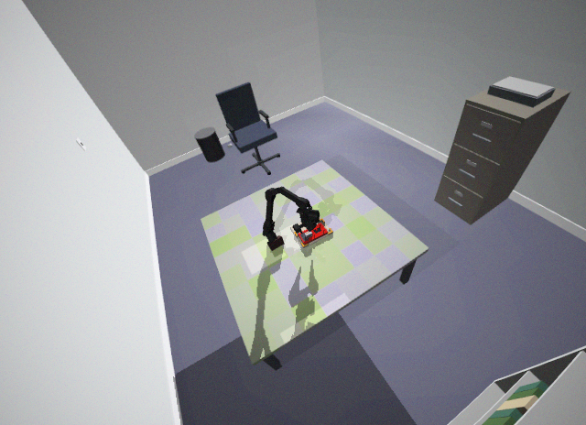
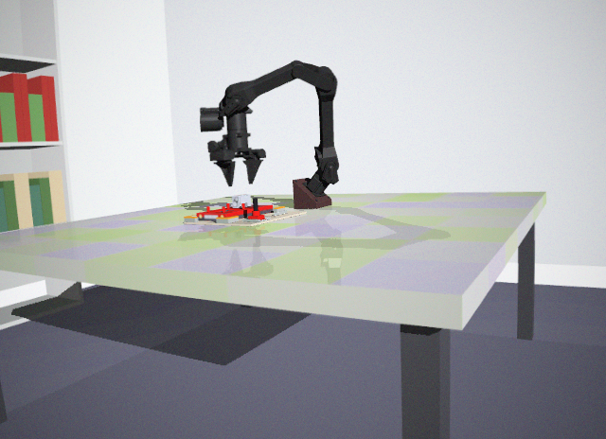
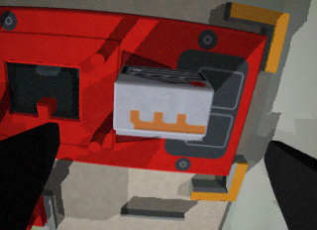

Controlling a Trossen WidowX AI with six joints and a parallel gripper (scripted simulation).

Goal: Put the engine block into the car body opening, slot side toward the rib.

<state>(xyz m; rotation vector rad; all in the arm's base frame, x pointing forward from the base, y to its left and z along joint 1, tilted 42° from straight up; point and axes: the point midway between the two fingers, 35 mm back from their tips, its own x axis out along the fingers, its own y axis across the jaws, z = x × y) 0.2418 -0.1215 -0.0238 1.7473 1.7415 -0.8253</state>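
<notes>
Now: gripper tip 5 cm above the grey engine block. The rest, counted from my gripper tip: short black post 12 cm ahead, 13 cm to the left, 5 cm below.
</notes>
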